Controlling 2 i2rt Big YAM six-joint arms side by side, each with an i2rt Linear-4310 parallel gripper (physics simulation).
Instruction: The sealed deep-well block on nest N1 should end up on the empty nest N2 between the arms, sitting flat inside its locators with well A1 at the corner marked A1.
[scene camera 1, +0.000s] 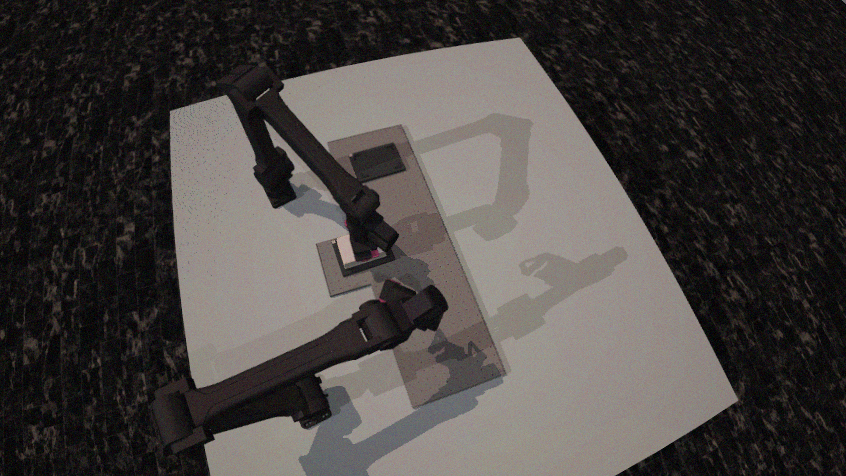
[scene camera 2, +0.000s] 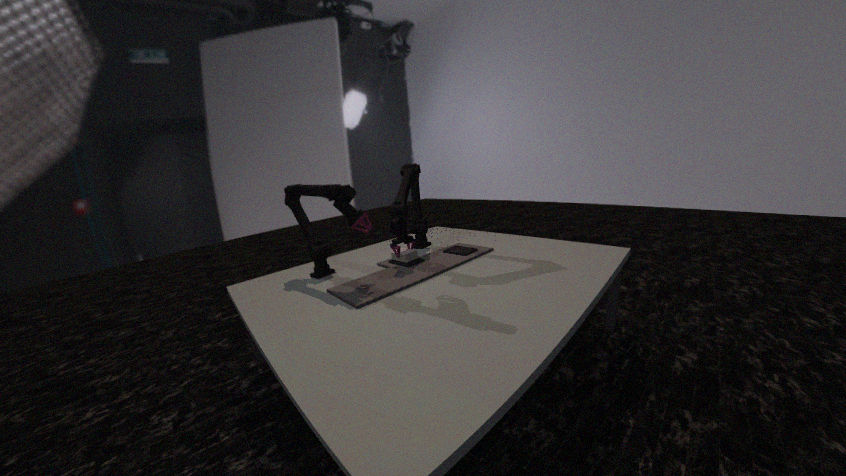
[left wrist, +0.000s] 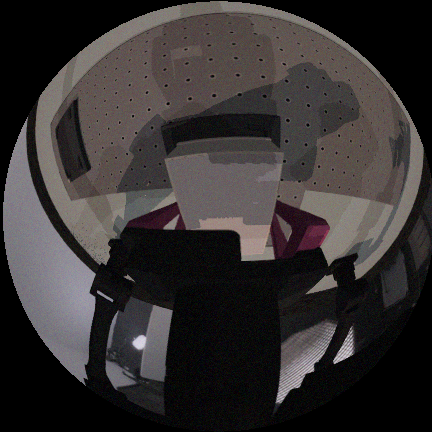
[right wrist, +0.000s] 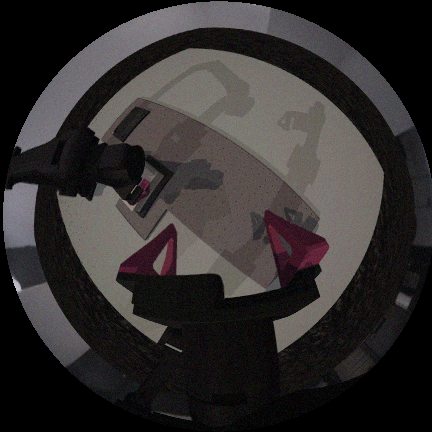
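Note:
The pale sealed block (scene camera 1: 349, 251) (scene camera 2: 404, 256) (left wrist: 225, 185) is between the magenta fingers of my left gripper (scene camera 1: 362, 241) (scene camera 2: 402, 248) (left wrist: 227, 201), which is shut on it. The block is over the dark nest N2 (scene camera 1: 347, 272) (left wrist: 220, 126) (right wrist: 159, 194) and close to it, looking roughly in line with its walls. I cannot tell whether it rests flat inside the locators. The A1 marks are not readable. Nest N1 (scene camera 1: 378, 161) (scene camera 2: 460, 249) (left wrist: 73, 140) (right wrist: 131, 123) is empty. My right gripper (scene camera 2: 362, 223) (right wrist: 218, 221) is open and empty, raised away from the block.
A brown perforated base plate (scene camera 1: 437, 284) (scene camera 2: 378, 291) (left wrist: 250, 47) (right wrist: 215, 150) carries nest N1 and has a side extension under N2. It lies on a white table (scene camera 1: 591, 355) (scene camera 2: 414, 367). My right arm reaches over the plate near N2 in scene camera 1. Arm shadows cross the plate.

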